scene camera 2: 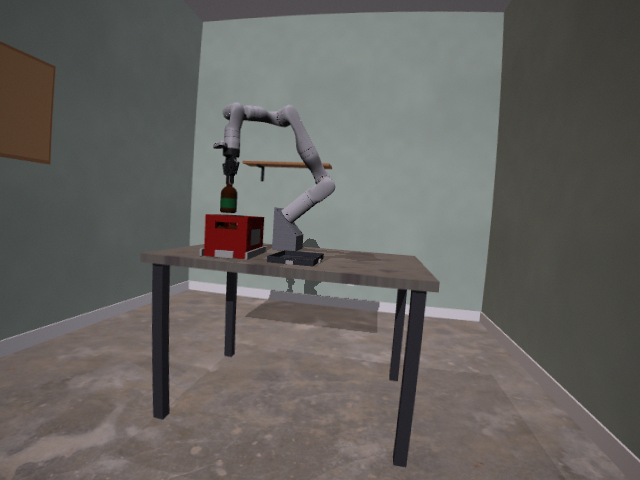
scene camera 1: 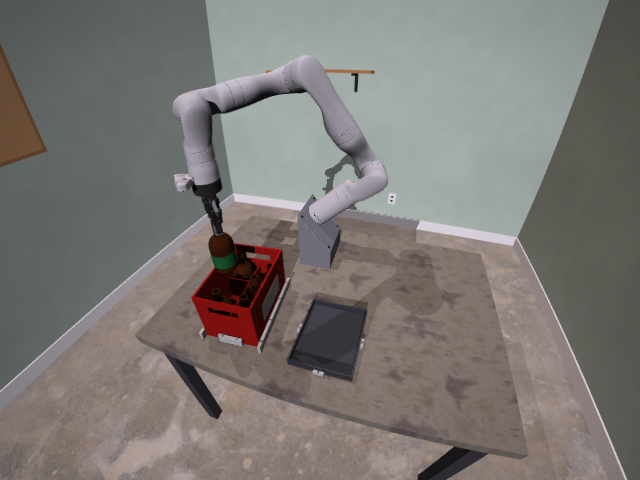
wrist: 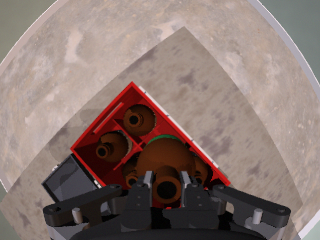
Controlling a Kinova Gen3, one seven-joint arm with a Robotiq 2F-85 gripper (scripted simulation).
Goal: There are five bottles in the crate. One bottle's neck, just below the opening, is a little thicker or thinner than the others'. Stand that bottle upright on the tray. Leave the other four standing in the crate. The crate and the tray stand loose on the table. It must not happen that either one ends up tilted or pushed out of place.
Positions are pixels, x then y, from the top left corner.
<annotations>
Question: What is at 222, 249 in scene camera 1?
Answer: A bottle.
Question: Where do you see a crate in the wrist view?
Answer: At 84, 148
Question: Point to a dark tray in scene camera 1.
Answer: At 330, 334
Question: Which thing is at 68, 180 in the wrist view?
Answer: A dark tray.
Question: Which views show the crate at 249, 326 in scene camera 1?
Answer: Scene camera 2, scene camera 1 and the wrist view: all of them.
</annotations>
